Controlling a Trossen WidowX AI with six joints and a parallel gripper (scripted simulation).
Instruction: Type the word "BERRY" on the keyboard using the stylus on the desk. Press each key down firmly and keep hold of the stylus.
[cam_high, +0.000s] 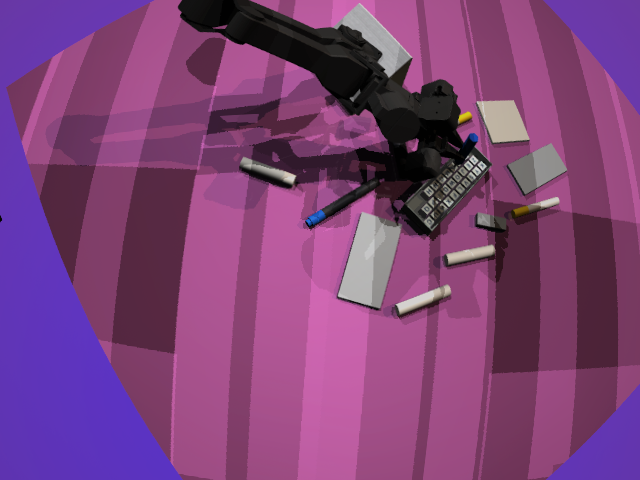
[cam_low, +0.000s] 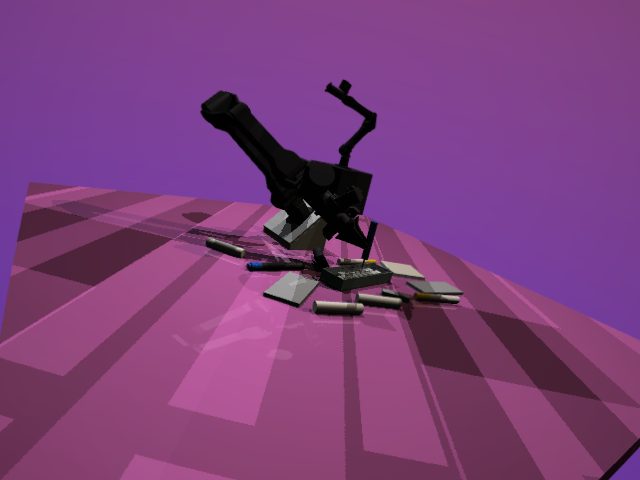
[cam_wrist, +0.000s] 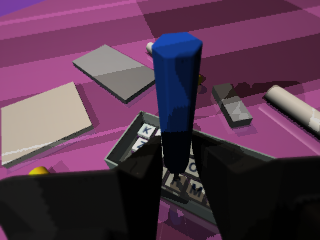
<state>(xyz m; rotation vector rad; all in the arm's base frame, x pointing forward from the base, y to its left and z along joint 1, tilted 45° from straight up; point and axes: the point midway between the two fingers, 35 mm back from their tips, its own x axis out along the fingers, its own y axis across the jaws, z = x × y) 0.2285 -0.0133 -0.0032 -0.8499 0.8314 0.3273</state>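
Right now the small grey block is 120 mm ahead of my gripper tip, 10 mm to the right of it and 70 mm below it. Also, from my gripper tip: blue stylus: 20 mm below; then white pad: 10 mm behind, 180 mm to the left, 70 mm below; then blue-tipped black marker: 70 mm behind, 220 mm to the right, 70 mm below.
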